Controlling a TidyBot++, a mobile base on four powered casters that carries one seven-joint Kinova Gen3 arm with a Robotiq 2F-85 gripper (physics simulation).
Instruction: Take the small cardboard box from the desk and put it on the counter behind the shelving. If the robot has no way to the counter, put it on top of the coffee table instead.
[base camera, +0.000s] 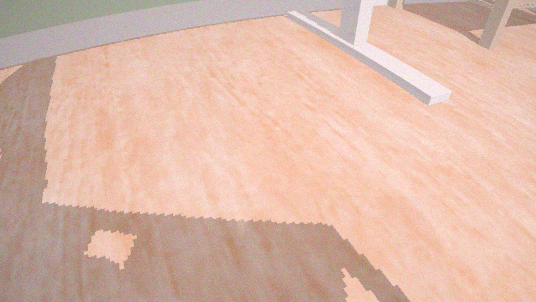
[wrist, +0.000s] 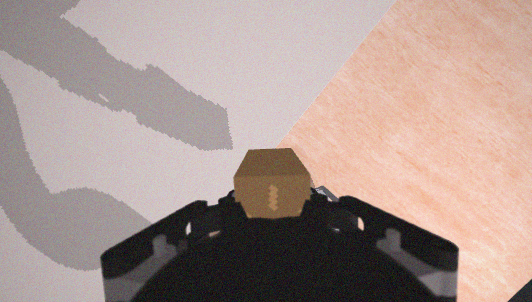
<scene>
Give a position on a small cardboard box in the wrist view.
At 270, 183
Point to my gripper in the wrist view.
At 271, 193
</scene>
